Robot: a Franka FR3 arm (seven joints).
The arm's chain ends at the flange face. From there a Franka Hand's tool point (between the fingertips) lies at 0.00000 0.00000 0.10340 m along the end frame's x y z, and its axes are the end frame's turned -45 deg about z.
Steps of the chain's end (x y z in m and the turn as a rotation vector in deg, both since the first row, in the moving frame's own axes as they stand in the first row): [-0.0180, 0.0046, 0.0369, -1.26, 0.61, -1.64]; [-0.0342, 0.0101, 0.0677, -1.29, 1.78, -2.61]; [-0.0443, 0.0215, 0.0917, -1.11, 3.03, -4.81]
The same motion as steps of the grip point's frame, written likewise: [-0.0168, -0.0071, 0.0369, -1.32, -0.46, -1.64]; [-0.0306, -0.0131, 0.0676, -2.17, 0.35, -2.61]; [-0.0439, -0.0110, 0.0915, -2.93, 1.36, -4.81]
